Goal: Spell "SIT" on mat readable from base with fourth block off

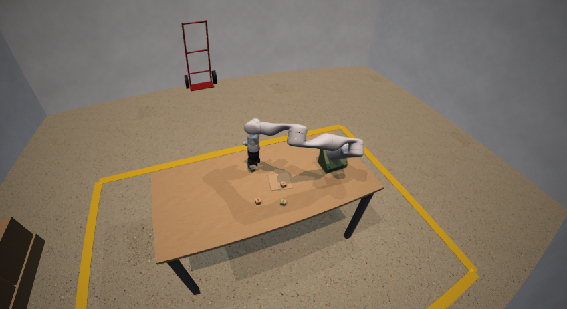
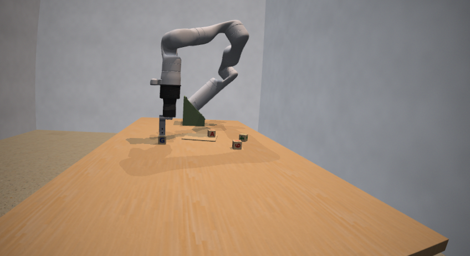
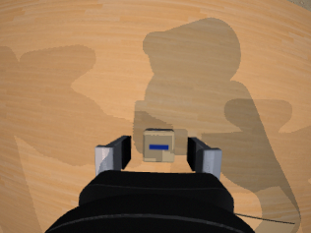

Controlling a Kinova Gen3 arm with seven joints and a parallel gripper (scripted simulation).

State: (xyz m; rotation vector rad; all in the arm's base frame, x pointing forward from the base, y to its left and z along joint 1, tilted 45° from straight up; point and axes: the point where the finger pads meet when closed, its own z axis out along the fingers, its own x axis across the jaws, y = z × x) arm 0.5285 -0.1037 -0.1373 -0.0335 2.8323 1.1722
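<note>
Now: the blue-marked block 4 cm below my hand. Round my hand: green-marked block 34 cm to the left, 6 cm behind, 4 cm below; then tan mat 17 cm to the left, 13 cm behind, 5 cm below; then E block 27 cm to the left, 8 cm ahead, 4 cm below.
</note>
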